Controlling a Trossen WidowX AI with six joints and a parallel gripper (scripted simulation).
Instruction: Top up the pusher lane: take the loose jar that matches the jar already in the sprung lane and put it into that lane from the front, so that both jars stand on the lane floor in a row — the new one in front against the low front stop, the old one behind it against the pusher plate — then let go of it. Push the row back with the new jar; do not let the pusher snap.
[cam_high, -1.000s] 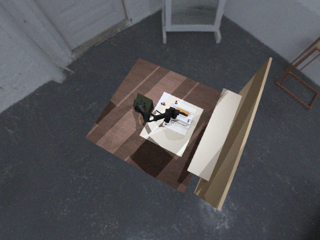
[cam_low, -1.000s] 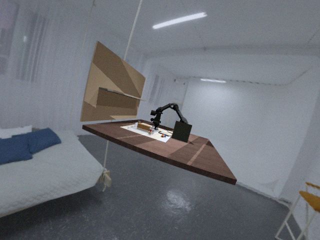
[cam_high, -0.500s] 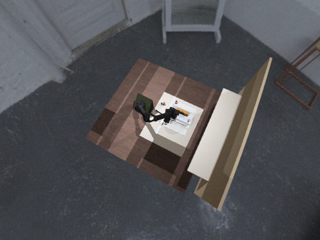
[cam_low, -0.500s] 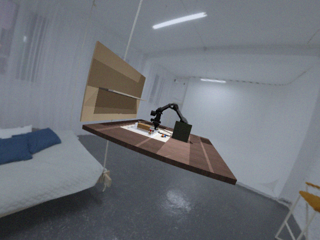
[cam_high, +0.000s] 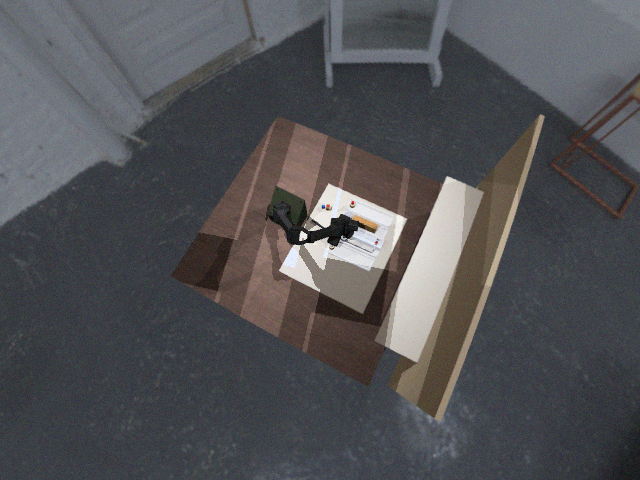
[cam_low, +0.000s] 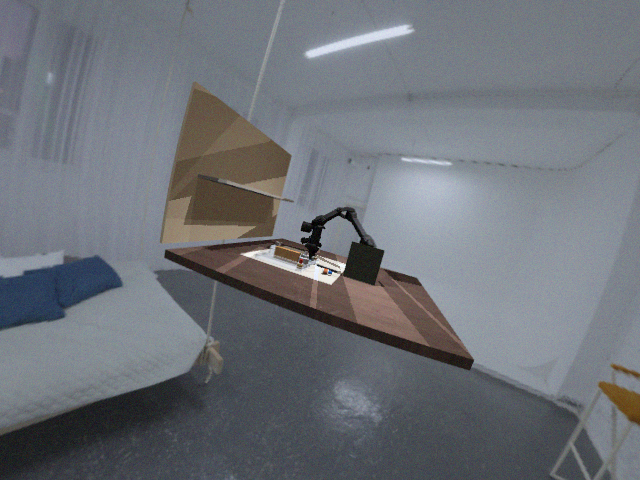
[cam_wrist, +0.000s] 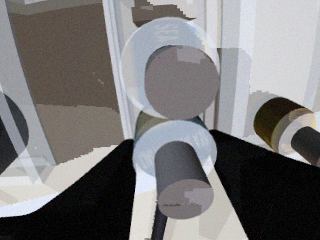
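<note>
Right now the thin black stick is 120 mm behind my gripper tip and 30 mm below it. From my gripper tip the other things lie so: white lane fixture 140 mm ahead, 50 mm to the left, 20 mm below; then white shelf 500 mm ahead, 330 mm above, 40 mm to the left.
</note>
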